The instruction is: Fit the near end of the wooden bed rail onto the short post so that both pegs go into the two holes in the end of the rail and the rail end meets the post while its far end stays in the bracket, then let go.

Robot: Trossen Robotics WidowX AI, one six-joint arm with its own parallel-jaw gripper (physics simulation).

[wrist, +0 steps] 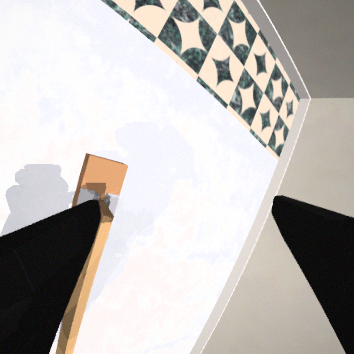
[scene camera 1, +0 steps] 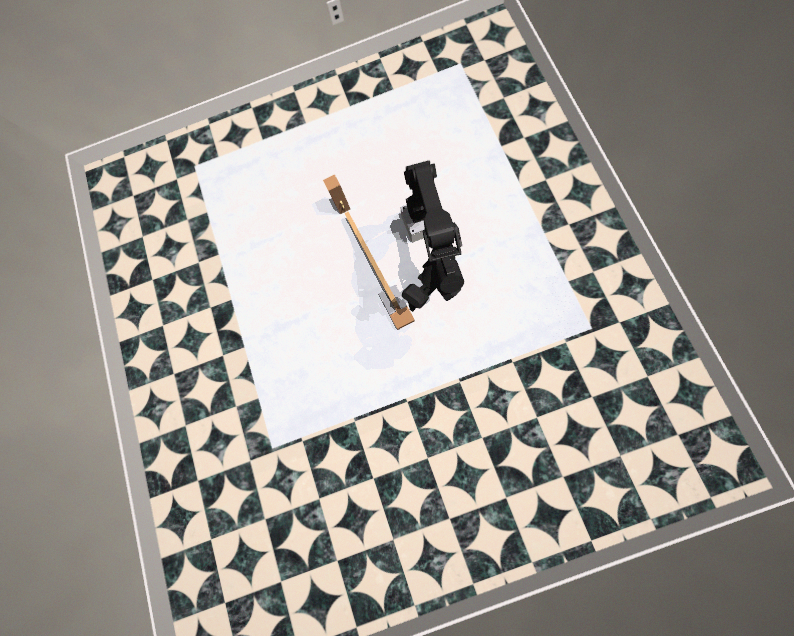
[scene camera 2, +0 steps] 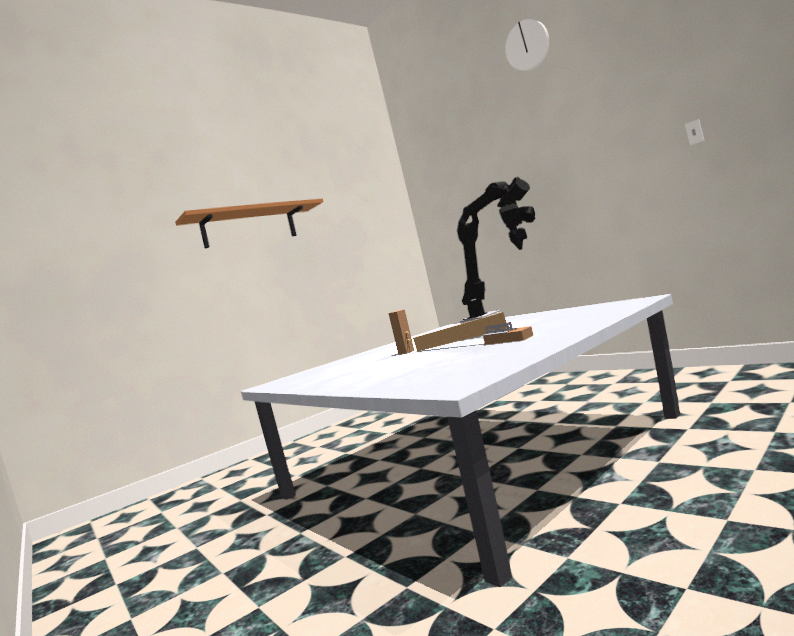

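Where they show: gripper, fingertip midpoint: [wrist: 187, 206] [scene camera 2: 518, 242]; arm's base at its link origin: [scene camera 1: 418, 213] [scene camera 2: 477, 315].
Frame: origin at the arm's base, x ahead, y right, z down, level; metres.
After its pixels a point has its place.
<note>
The wooden rail [scene camera 1: 371, 258] {y -0.110, x 0.235, z -0.003 m} [scene camera 2: 457, 331] {y -0.107, x 0.246, z 0.020 m} [wrist: 89, 285] {y -0.166, x 0.234, z -0.009 m} slopes up slightly from its low near end to its far end. The far end sits at the clear bracket on the flat wooden block [scene camera 1: 401, 319] {y -0.368, x 0.206, z 0.045 m} [scene camera 2: 518, 334] {y -0.382, x 0.237, z 0.056 m} [wrist: 106, 172] {y -0.367, x 0.201, z 0.044 m}. The short post [scene camera 1: 338, 197] {y 0.163, x 0.277, z -0.035 m} [scene camera 2: 398, 331] {y 0.177, x 0.302, z -0.017 m} stands upright, with its pegs [scene camera 2: 407, 340] {y 0.160, x 0.280, z 0.028 m} facing the rail. The near rail end is close to the post; a narrow gap shows in scene camera 2, and the peg holes cannot be made out. My gripper [scene camera 1: 416, 296] {y -0.392, x 0.138, z -0.251 m} [scene camera 2: 518, 242] {y -0.392, x 0.138, z -0.251 m} [wrist: 187, 206] {y -0.392, x 0.138, z -0.251 m} is open and empty, high above the table near the bracket end. Its left finger covers part of the rail in the wrist view.
The white table [scene camera 1: 318, 371] {y -0.445, x 0.585, z 0.080 m} [scene camera 2: 371, 384] {y -0.179, x 0.730, z 0.080 m} [wrist: 210, 200] {y -0.399, x 0.545, z 0.080 m} carries the parts and the arm's base. The black arm [scene camera 1: 430, 198] {y -0.208, x 0.043, z -0.466 m} [scene camera 2: 469, 258] {y -0.060, x 0.036, z -0.245 m} stands beside the rail. A wall shelf [scene camera 2: 248, 212] hangs well away from the table.
</note>
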